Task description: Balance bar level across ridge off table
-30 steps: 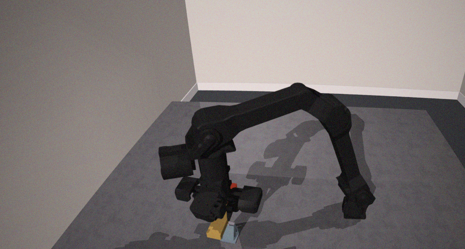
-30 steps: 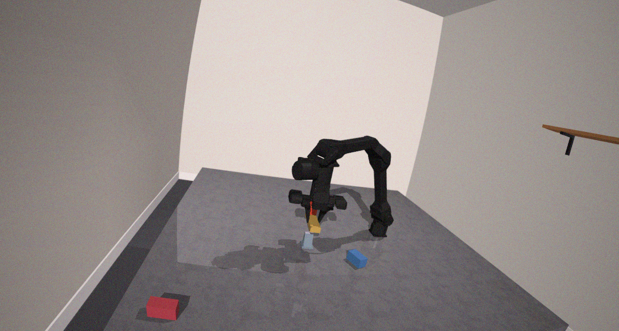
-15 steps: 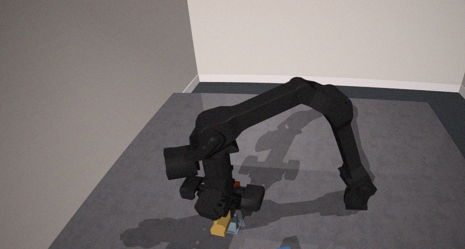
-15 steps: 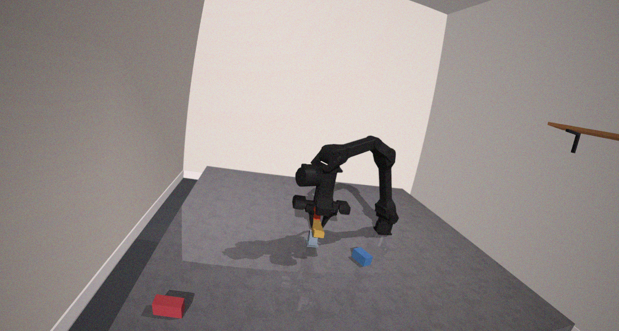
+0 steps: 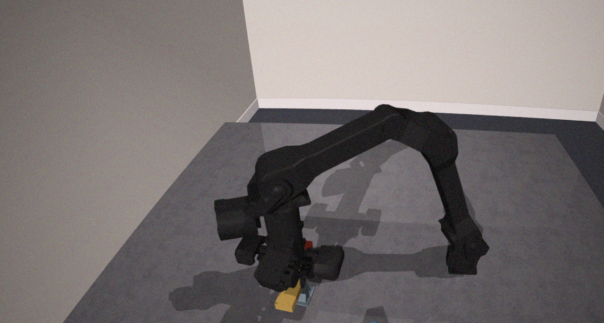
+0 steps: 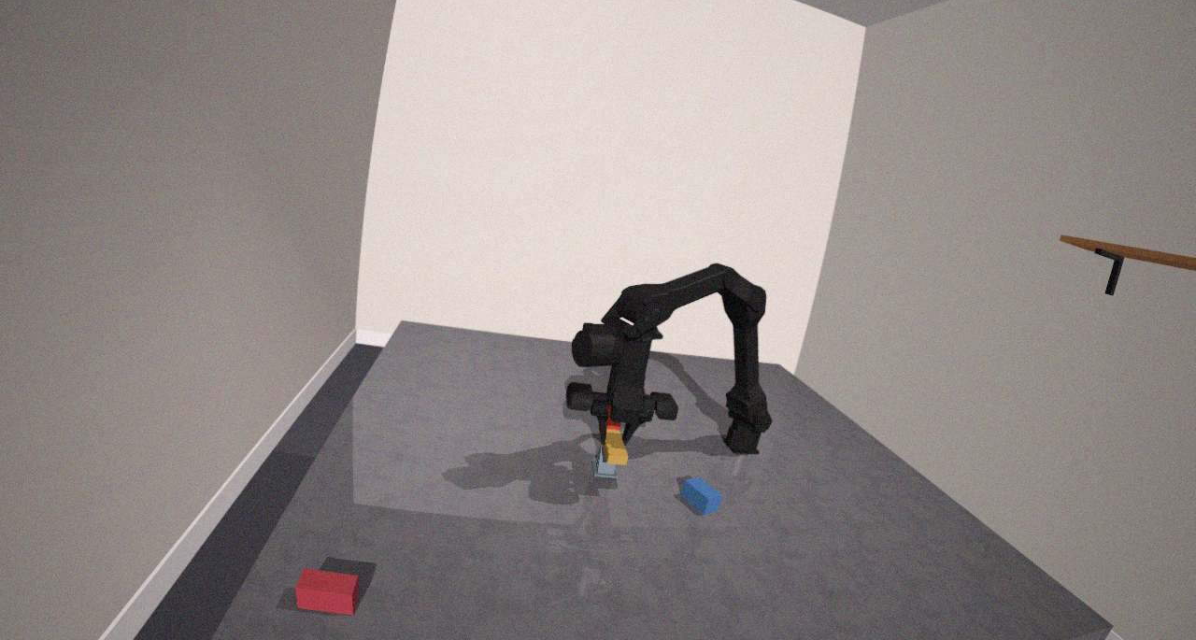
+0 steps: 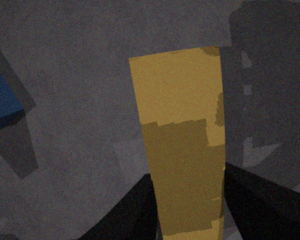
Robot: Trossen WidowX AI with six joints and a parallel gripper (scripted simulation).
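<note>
The bar is 4 cm to the right of my gripper tip and 1 cm above it. From my gripper tip the other things lie so: red block (40 cm ahead, 35 cm to the left, 5 cm below); blue block (16 cm behind, 7 cm to the left, 5 cm below).
</note>
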